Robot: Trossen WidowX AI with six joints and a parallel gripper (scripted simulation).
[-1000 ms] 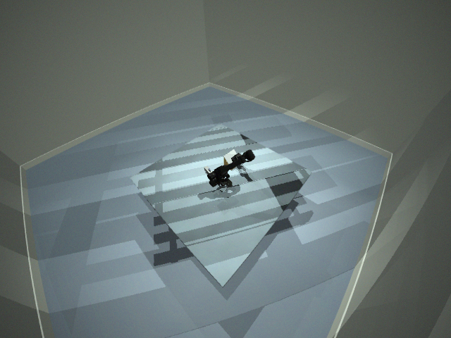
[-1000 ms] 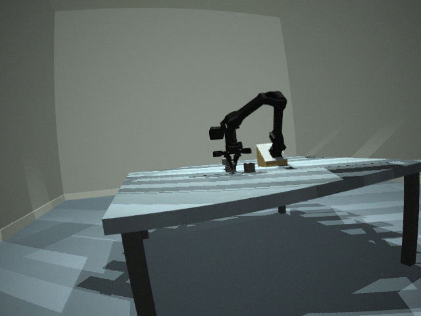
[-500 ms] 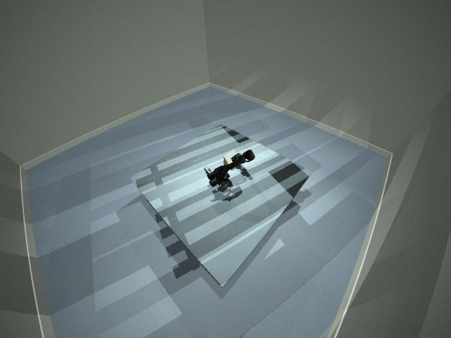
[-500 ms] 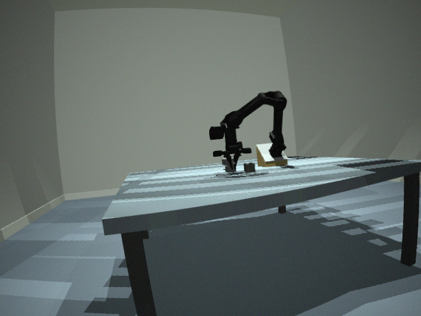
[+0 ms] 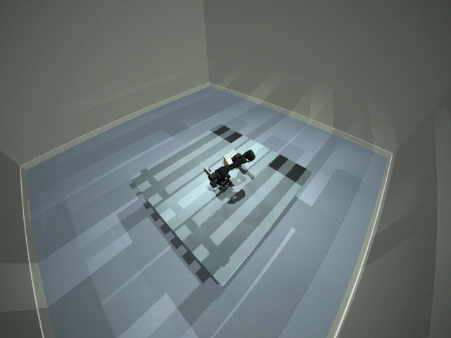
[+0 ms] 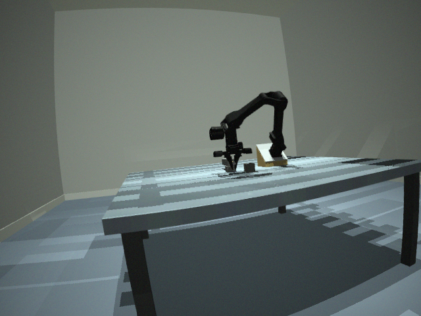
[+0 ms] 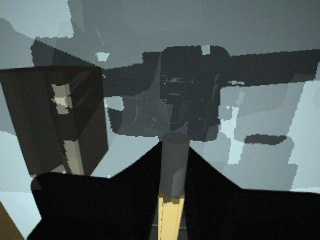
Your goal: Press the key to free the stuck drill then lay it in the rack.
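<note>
The drill lies 4 cm to the right of my gripper tip and 3 cm above it. Round my gripper tip: rack (7 cm behind, 2 cm to the left).
</note>
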